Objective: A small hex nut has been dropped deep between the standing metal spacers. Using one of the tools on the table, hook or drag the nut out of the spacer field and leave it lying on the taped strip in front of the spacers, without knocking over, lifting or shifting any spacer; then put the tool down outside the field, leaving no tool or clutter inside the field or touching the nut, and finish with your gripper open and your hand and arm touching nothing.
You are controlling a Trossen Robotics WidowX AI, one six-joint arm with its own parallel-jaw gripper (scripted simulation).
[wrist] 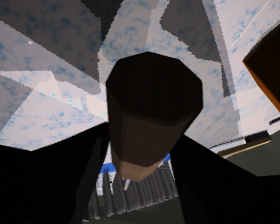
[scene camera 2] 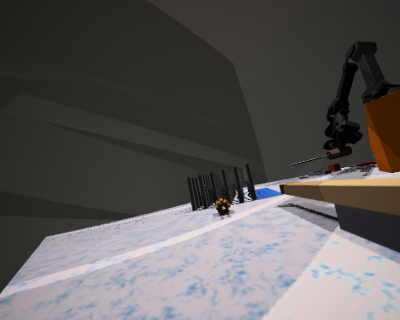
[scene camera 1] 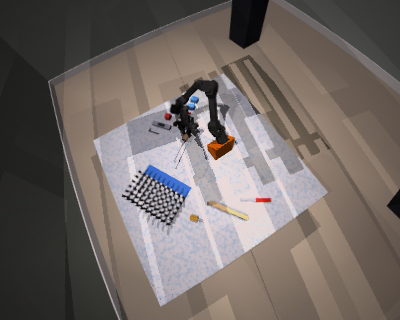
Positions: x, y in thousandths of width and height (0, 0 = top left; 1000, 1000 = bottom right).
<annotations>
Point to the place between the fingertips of my gripper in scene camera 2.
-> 846, 480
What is my gripper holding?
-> A brown wooden handle.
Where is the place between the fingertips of my gripper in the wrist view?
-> At 505, 596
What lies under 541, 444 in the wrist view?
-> A brown wooden handle.
</annotations>
